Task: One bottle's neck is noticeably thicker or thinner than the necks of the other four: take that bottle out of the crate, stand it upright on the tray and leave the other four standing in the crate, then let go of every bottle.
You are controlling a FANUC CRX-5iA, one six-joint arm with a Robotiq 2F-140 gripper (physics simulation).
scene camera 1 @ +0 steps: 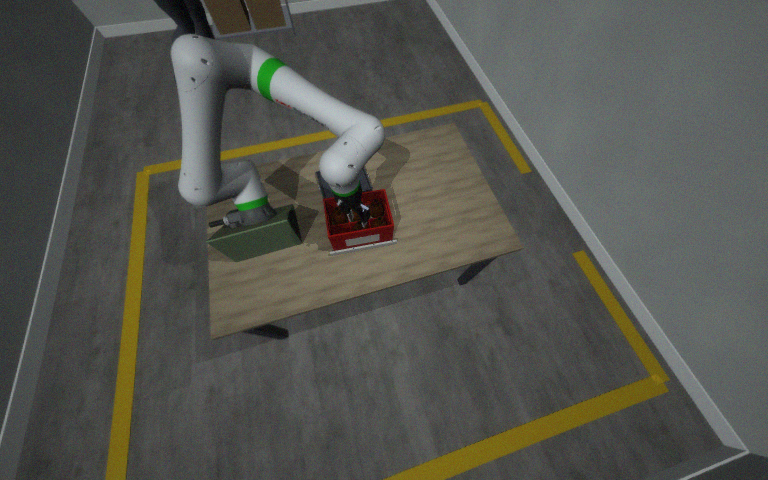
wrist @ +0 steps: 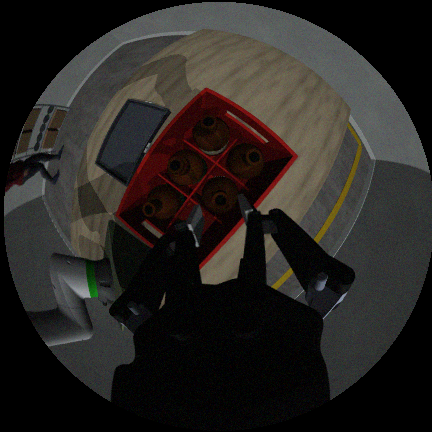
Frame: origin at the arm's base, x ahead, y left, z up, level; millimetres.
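Seen in the pictures: gripper, fingertip midpoint: [scene camera 1: 358,221] [wrist: 220,207]; arm's base, link origin: [scene camera 1: 259,219] [wrist: 109,278].
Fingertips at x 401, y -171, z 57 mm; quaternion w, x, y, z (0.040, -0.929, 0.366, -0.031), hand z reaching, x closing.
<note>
Pixels of each thing's middle, then the offset from my fingertips to it. "spot": a spot on its surface instead. Level surfaces: height alone.
- red crate, body centre: [wrist: 201,179] [scene camera 1: 359,221] dx +11, dy +50, dz -95 mm
- top bottle, body centre: [wrist: 210,133] [scene camera 1: 376,209] dx +103, dy +87, dz -97 mm
- right bottle, body centre: [wrist: 244,160] [scene camera 1: 379,226] dx +91, dy -2, dz -97 mm
- middle-left bottle, body centre: [wrist: 185,166] dx +17, dy +93, dz -97 mm
- lower-left bottle, body centre: [wrist: 163,200] [scene camera 1: 339,217] dx -71, dy +99, dz -97 mm
- lower-middle bottle, body centre: [wrist: 219,193] [scene camera 1: 361,230] dx +6, dy +4, dz -97 mm
- wooden table, surface height: dz -183 mm
- white bar, surface spot: [scene camera 1: 363,247] spot: dx -2, dy -52, dz -155 mm
The red crate [scene camera 1: 339,241] [wrist: 175,132] stands on the table and holds five brown bottles upright. In the wrist view they are a top bottle [wrist: 212,136], a right bottle [wrist: 242,161], a middle-left bottle [wrist: 189,169], a lower-left bottle [wrist: 164,201] and a lower-middle bottle [wrist: 220,192]. I cannot tell for certain which neck differs. The sixth compartment, nearest my gripper, is partly hidden by a finger. My gripper [scene camera 1: 357,213] [wrist: 220,207] is open and empty above the crate, its fingertips on either side of the lower-middle bottle's neck in the wrist view. The dark tray [scene camera 1: 324,182] [wrist: 132,140] lies bare beside the crate.
The arm's base stands on a green block [scene camera 1: 257,240] left of the crate on the wooden table [scene camera 1: 447,192]. A white bar [scene camera 1: 363,247] runs along the crate's front. A person [scene camera 1: 189,16] [wrist: 42,167] and a rack of brown boxes stand beyond the table.
</note>
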